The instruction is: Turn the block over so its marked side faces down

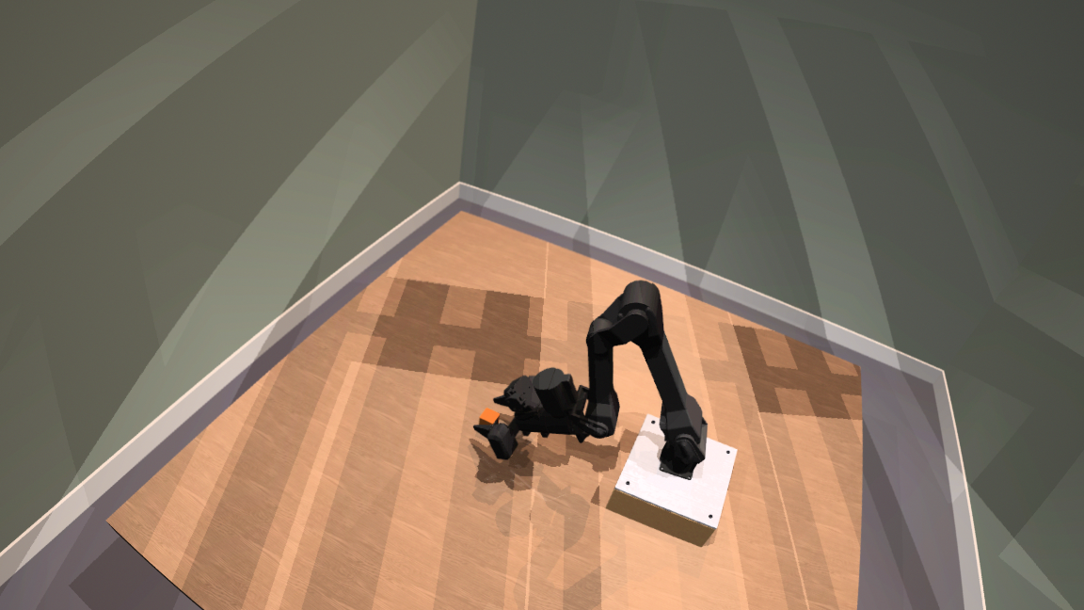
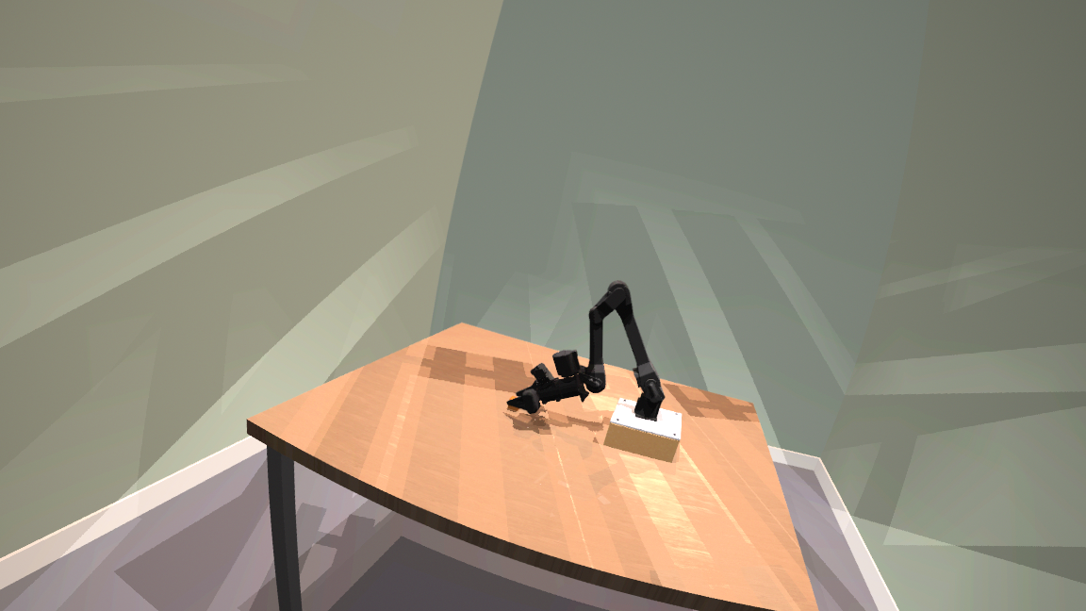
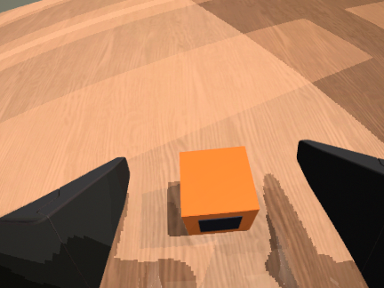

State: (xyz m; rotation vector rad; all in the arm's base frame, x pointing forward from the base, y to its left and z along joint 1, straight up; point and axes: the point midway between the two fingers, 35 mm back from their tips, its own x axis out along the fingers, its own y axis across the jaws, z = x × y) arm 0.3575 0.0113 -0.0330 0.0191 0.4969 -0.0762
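The orange block is 2 cm behind my gripper tip and 1 cm below it.
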